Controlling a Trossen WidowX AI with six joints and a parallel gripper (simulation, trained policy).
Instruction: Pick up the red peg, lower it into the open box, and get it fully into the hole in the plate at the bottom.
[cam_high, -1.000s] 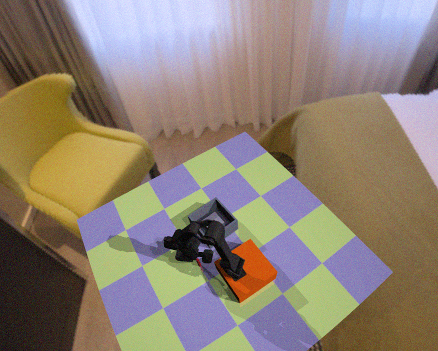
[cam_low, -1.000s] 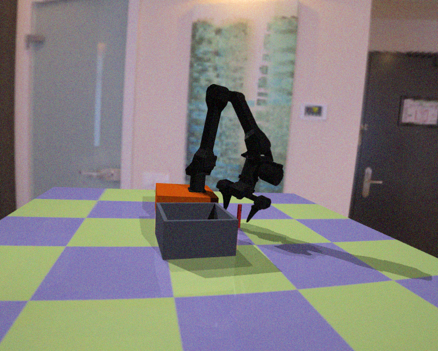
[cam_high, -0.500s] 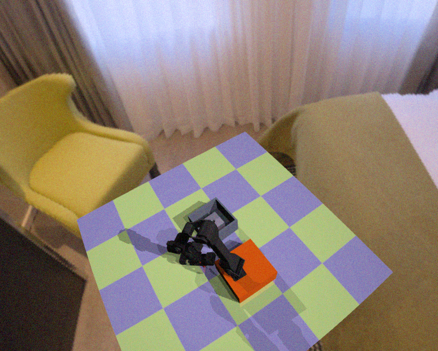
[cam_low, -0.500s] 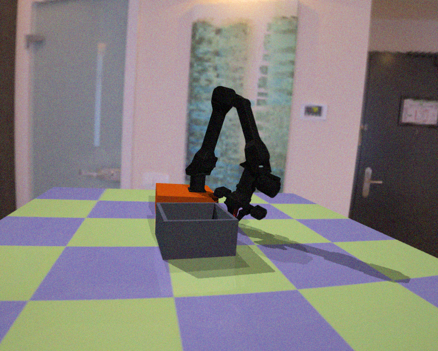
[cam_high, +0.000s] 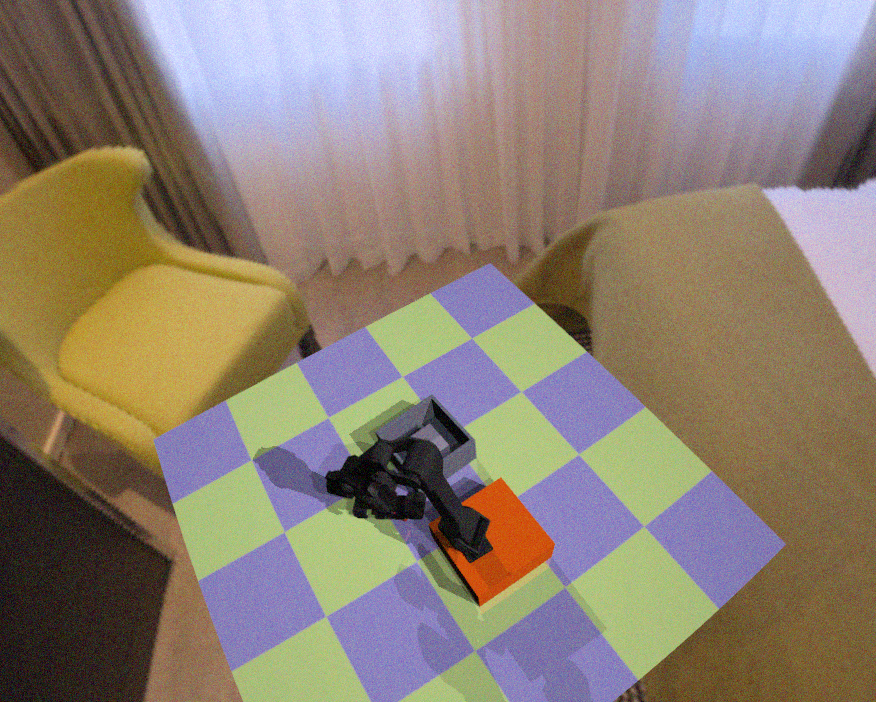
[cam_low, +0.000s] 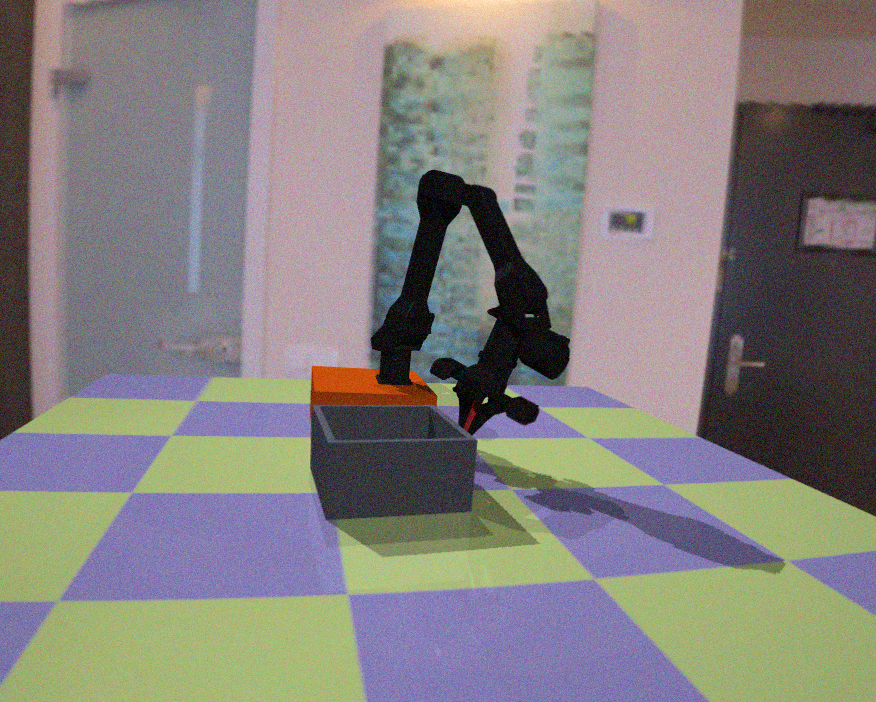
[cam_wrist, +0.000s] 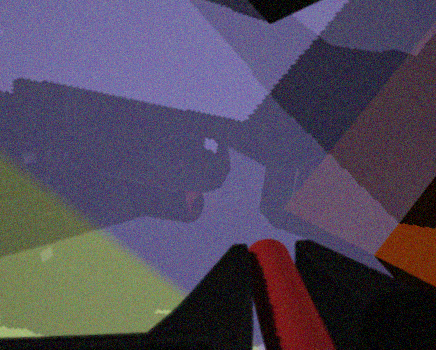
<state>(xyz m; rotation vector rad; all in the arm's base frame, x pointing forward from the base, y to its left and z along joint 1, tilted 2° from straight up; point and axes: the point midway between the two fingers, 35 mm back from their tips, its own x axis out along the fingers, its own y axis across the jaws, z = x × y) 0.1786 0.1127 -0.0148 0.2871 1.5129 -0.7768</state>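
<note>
The grey plate is 150 mm ahead of my gripper tip, 150 mm to the right of it and 10 mm above it. Round my gripper tip: red peg (10 mm to the left, 30 mm above); then dark grey box (150 mm ahead, 150 mm to the right, 10 mm below).
</note>
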